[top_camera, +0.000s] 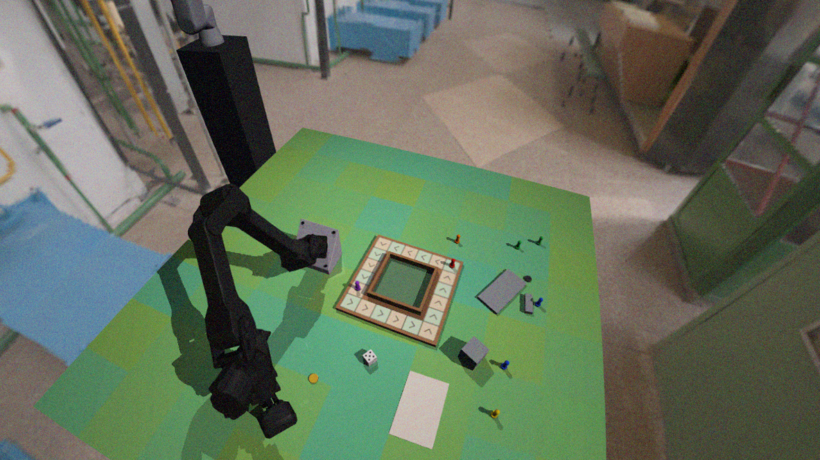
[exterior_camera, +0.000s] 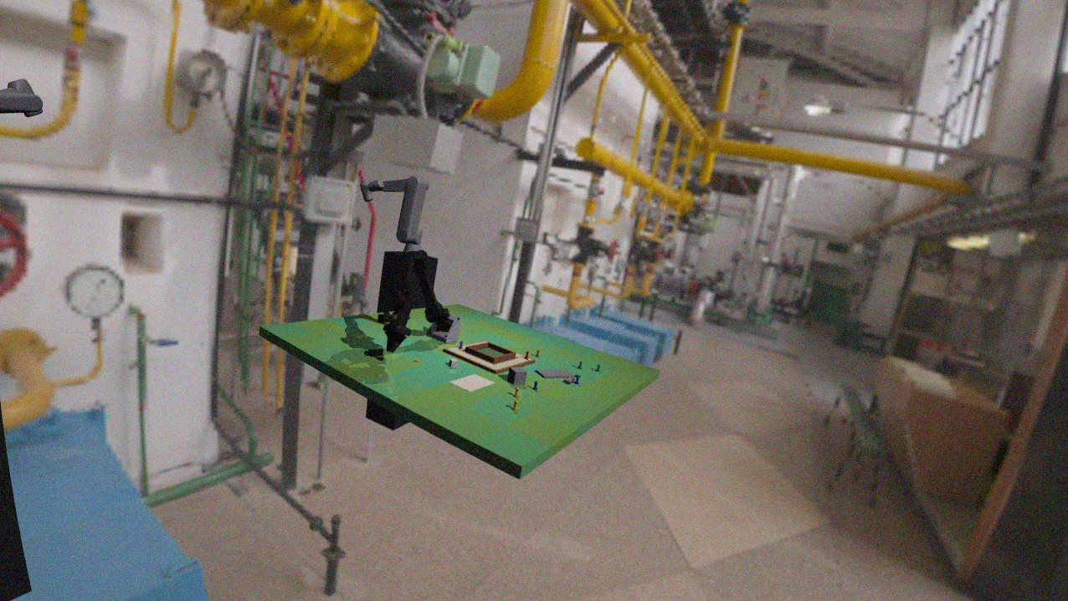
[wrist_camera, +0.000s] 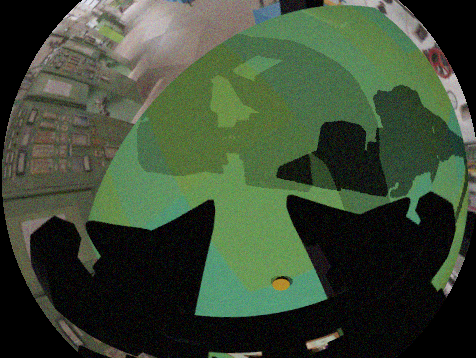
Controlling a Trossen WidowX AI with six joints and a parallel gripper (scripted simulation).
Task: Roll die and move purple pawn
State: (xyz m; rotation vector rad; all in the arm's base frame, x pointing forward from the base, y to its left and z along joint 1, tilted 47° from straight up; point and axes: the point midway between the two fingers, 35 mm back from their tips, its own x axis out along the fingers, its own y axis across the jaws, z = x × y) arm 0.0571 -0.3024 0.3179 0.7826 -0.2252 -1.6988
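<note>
The white die lies 170 mm ahead of my gripper tip, 190 mm to the left of it and 30 mm below it. Also, from my gripper tip: tray: 210 mm ahead, 420 mm to the left, 40 mm below; then purple pawn: 90 mm ahead, 370 mm to the left, 20 mm below; then pale grey card: 310 mm ahead, 100 mm to the left, 40 mm below.
</note>
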